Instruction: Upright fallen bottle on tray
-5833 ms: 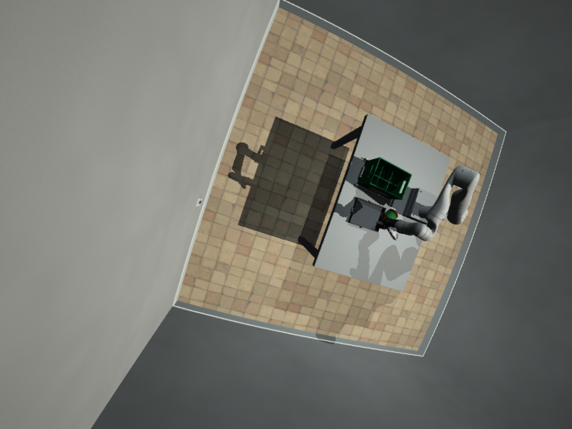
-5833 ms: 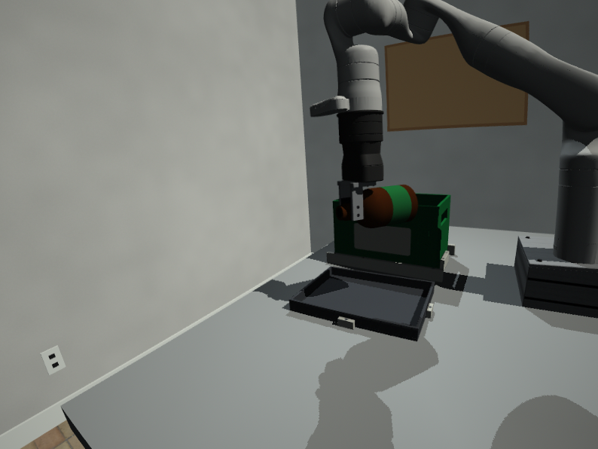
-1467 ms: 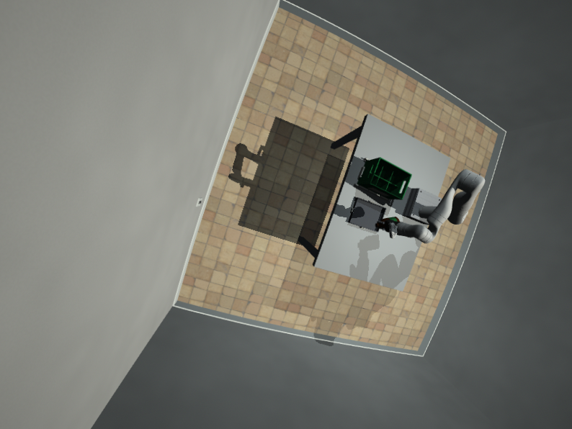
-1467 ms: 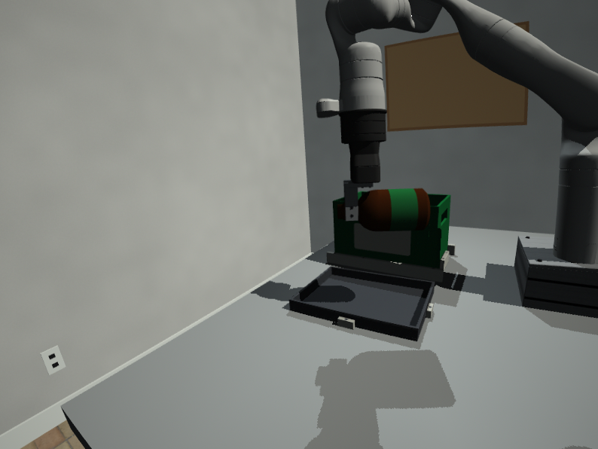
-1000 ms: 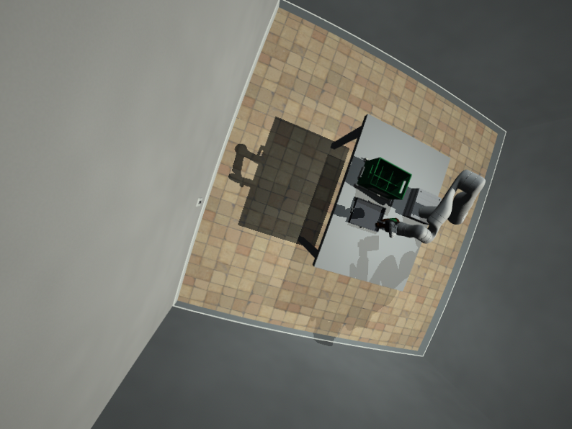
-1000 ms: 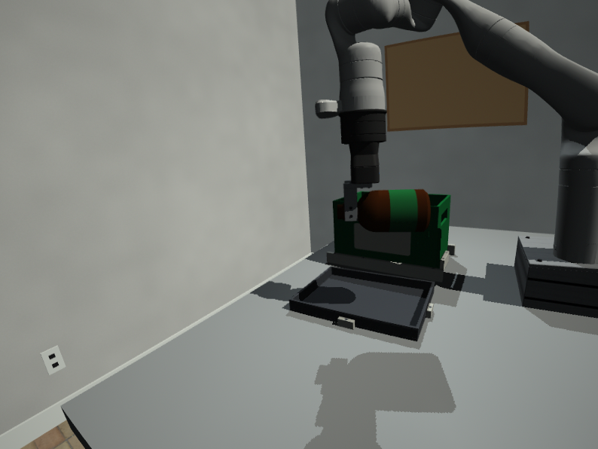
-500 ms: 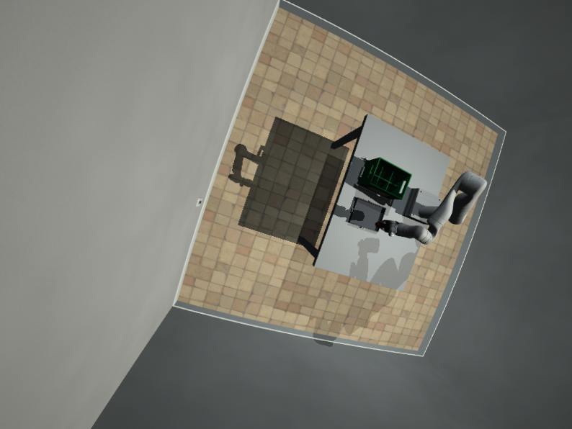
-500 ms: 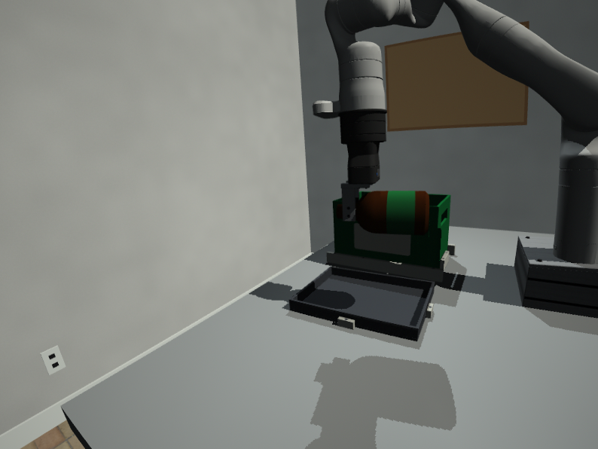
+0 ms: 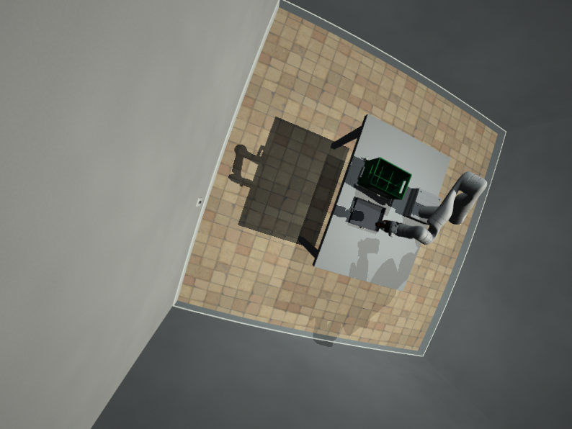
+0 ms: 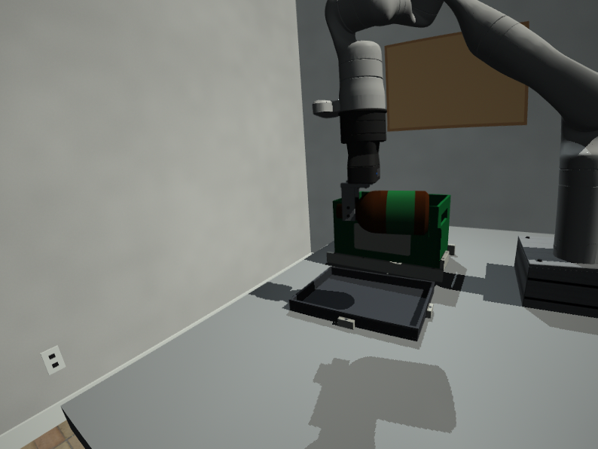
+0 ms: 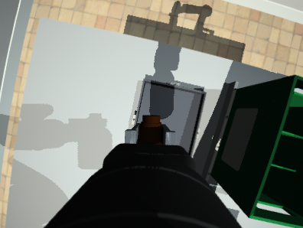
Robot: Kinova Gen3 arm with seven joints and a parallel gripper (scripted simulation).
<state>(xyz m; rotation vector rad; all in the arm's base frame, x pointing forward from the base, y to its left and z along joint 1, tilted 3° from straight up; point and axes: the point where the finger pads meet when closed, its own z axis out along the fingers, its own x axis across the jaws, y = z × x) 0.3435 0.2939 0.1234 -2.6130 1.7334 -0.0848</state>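
My hand is 5 cm past the brown bottle, 2 cm to the left of it and 1 cm above it. The rest, counted from my hand: green crate (7 cm ahead, 30 cm to the right, 12 cm below); black tray (5 cm to the right, 19 cm below).
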